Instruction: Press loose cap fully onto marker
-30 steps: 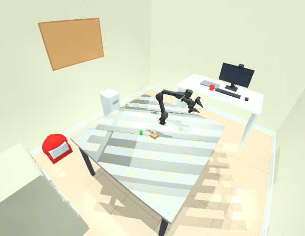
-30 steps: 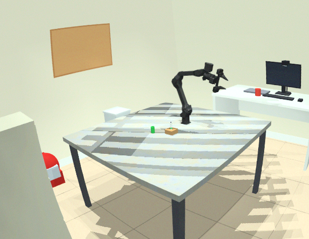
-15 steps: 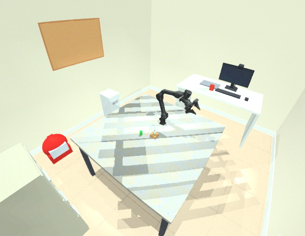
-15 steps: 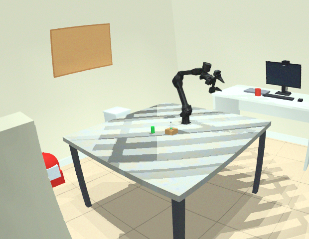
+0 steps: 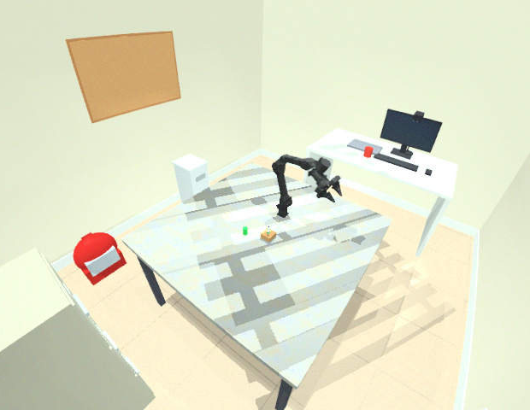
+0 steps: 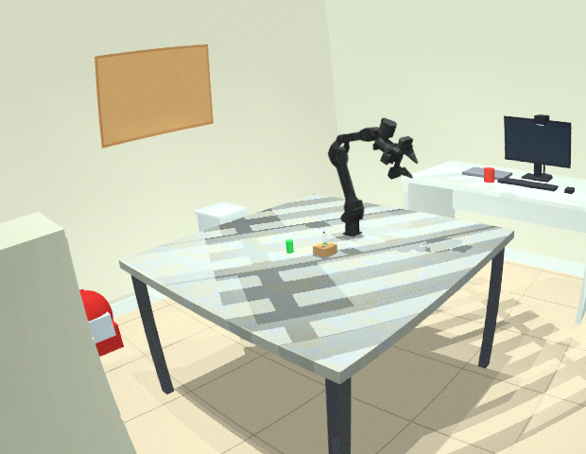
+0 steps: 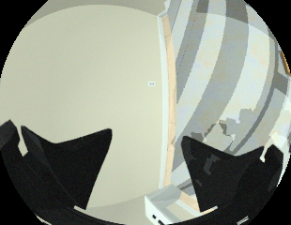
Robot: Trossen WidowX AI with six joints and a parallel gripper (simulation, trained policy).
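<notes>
Now: the green cap 45 cm to the right of my gripper tip, 31 cm below it and 25 cm ahead of it. The rest, counted from my gripper tip: tan holder block 32 cm to the right, 32 cm below, 18 cm ahead; then white marker 32 cm to the right, 26 cm below, 18 cm ahead.
</notes>
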